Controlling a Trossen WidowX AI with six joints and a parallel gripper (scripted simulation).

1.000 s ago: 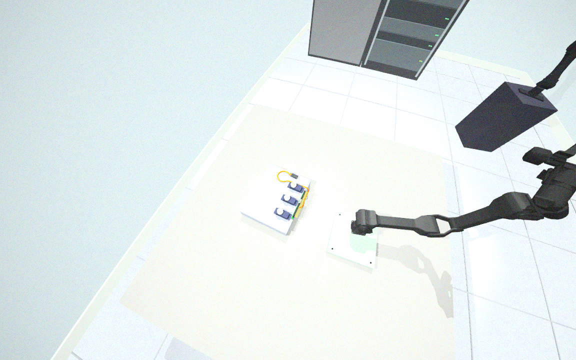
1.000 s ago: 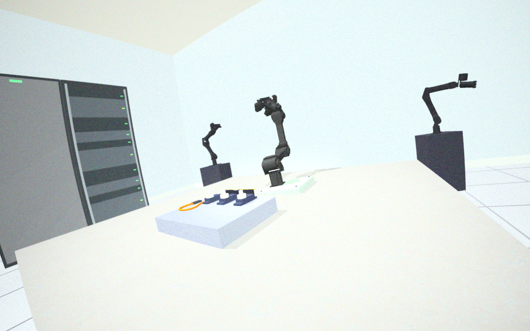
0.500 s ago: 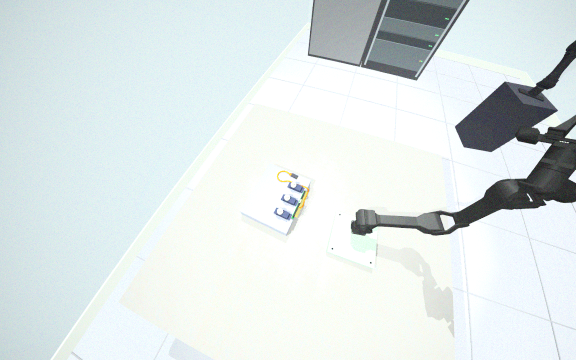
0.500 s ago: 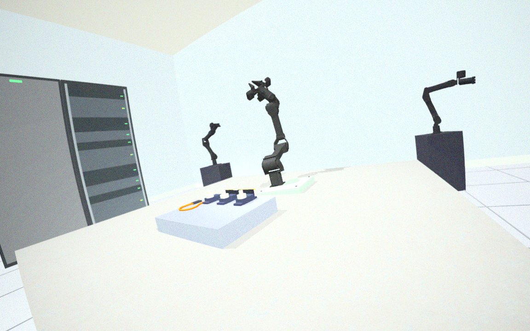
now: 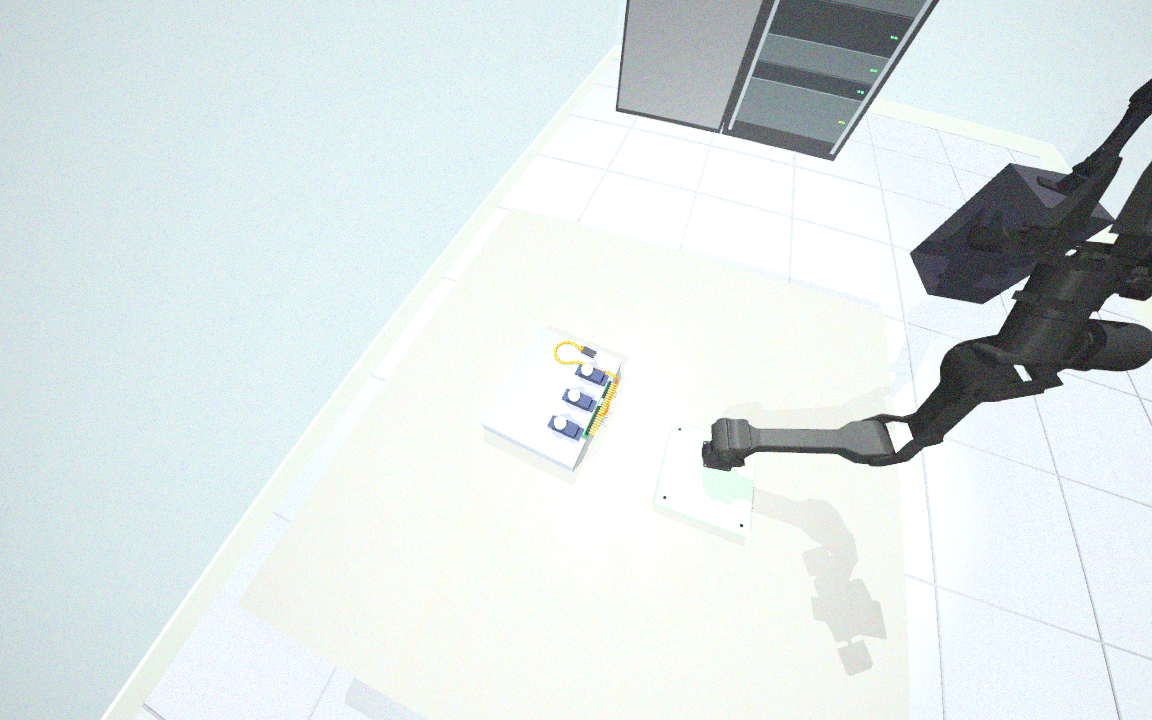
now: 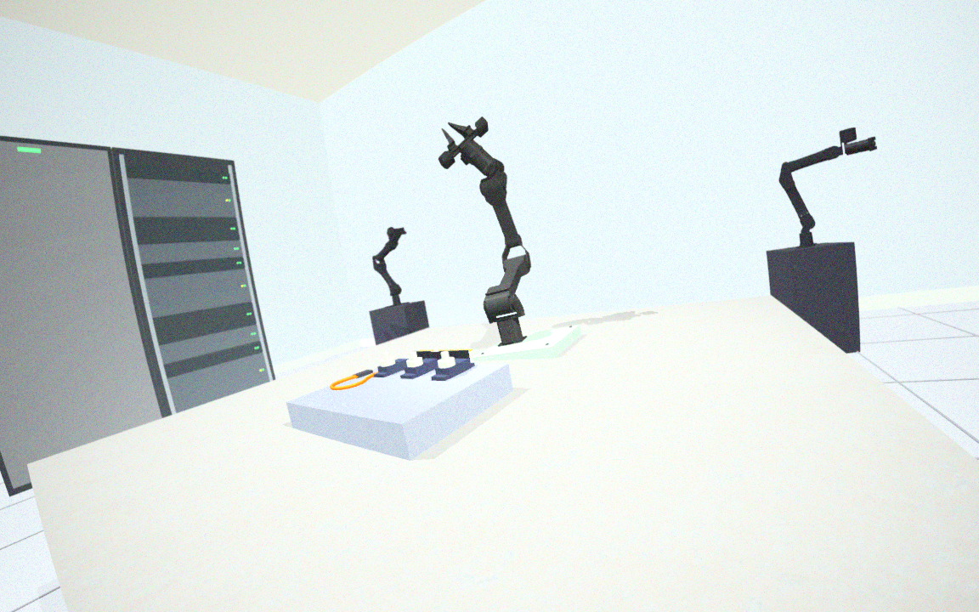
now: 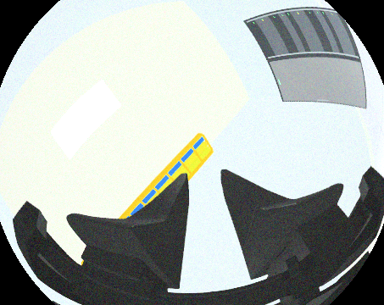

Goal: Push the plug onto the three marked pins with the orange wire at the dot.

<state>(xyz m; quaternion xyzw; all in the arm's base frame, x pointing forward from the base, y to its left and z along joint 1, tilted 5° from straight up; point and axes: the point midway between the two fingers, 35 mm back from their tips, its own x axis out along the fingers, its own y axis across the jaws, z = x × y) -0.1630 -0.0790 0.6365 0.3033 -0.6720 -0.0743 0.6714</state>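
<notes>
My gripper tip is 650 mm above the printed holder, 610 mm short of it and 60 mm to the right of it.
</notes>
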